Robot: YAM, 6 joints.
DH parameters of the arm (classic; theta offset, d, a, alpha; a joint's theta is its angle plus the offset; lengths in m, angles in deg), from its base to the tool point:
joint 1: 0 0.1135 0.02 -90
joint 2: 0 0 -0.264 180
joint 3: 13.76 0 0.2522 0
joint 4: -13.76 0 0.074 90
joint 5: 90 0 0 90
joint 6: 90 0.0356 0 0
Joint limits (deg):
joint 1: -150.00..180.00
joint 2: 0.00..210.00
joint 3: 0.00..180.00
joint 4: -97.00..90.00
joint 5: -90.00..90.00
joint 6: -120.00..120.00
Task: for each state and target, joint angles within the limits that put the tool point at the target. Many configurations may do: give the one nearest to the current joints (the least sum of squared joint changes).
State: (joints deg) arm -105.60 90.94 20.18 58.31 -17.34 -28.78
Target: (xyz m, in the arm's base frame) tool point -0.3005 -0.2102 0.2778
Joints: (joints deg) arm -146.23 95.32 51.11 59.83 -12.45 -28.78
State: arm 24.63 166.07 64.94 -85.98 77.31 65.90
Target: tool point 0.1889 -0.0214 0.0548
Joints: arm 3.97 138.41 46.43 -97.00 75.35 65.90
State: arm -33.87 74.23 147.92 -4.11 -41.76 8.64
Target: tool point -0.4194 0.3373 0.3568
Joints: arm -35.86 29.18 180.00 -0.39 -50.98 8.64
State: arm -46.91 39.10 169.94 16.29 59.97 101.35
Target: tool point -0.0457 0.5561 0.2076
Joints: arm -88.82 20.43 180.00 39.54 74.27 101.35
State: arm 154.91 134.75 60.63 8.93 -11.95 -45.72
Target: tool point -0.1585 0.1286 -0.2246
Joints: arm 139.49 176.90 61.54 10.04 -8.38 -45.72
